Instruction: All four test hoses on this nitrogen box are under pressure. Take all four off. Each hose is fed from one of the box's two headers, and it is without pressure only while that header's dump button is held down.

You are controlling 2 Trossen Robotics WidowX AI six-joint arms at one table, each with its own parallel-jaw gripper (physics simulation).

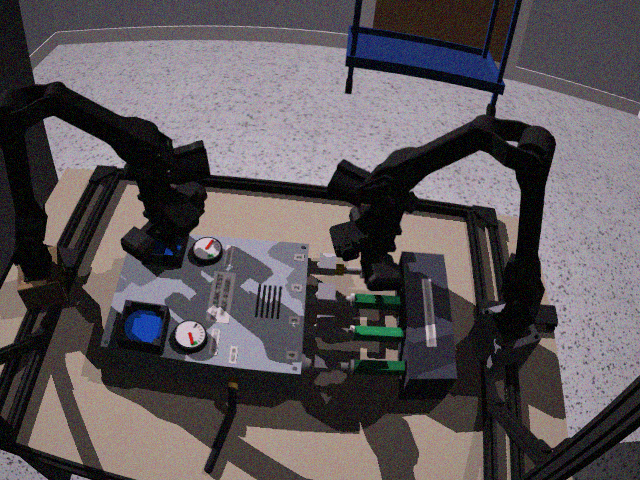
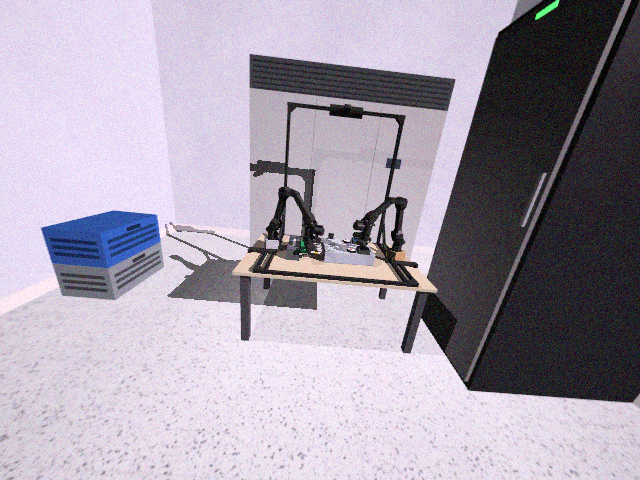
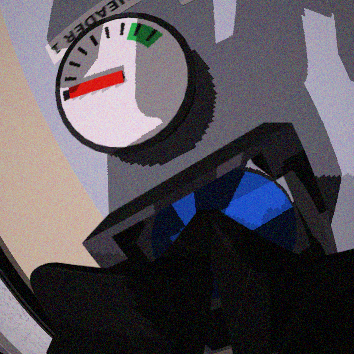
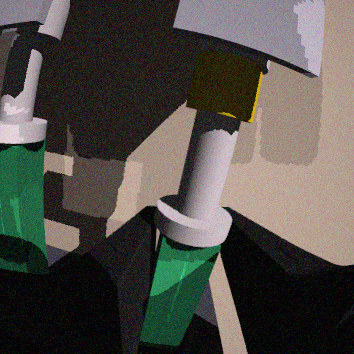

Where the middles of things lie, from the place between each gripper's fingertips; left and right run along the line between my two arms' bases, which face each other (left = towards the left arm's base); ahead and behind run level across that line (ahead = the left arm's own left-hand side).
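My left gripper's 8 cm past the dark manifold block [image 1: 427, 348], 47 cm to the left of it and 4 cm above it. As for my right hand, the block is 11 cm to the right of that hand and 10 cm behind it.
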